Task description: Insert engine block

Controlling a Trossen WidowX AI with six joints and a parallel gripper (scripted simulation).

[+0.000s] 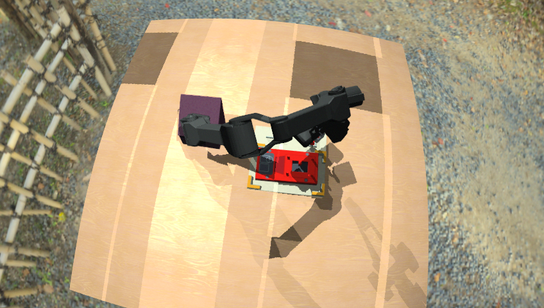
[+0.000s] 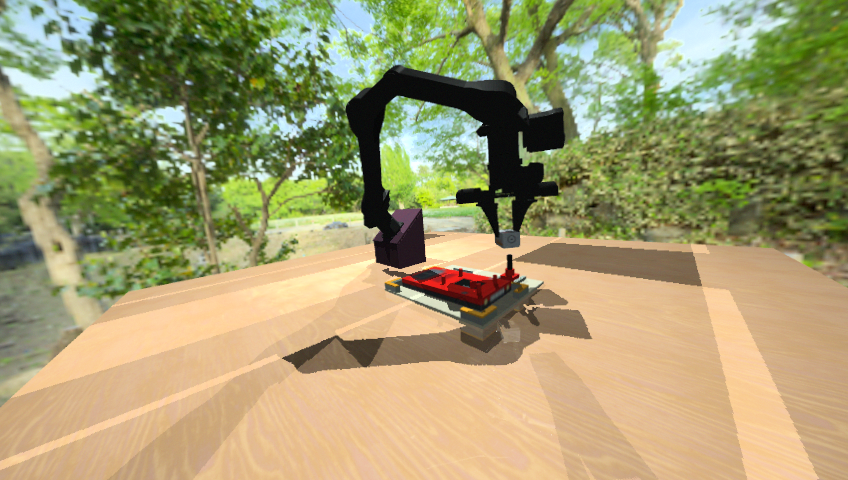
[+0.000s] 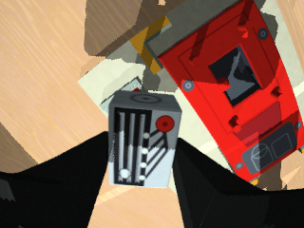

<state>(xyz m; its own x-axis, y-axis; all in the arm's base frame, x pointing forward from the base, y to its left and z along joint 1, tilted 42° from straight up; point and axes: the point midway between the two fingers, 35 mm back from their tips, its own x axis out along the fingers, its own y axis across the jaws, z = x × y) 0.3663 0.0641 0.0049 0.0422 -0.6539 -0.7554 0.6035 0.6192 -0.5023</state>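
The black upright peg is 10 mm behind my gripper tip, 20 mm to the left of it and 70 mm below it. Round my gripper tip: grey engine block (10 mm below).
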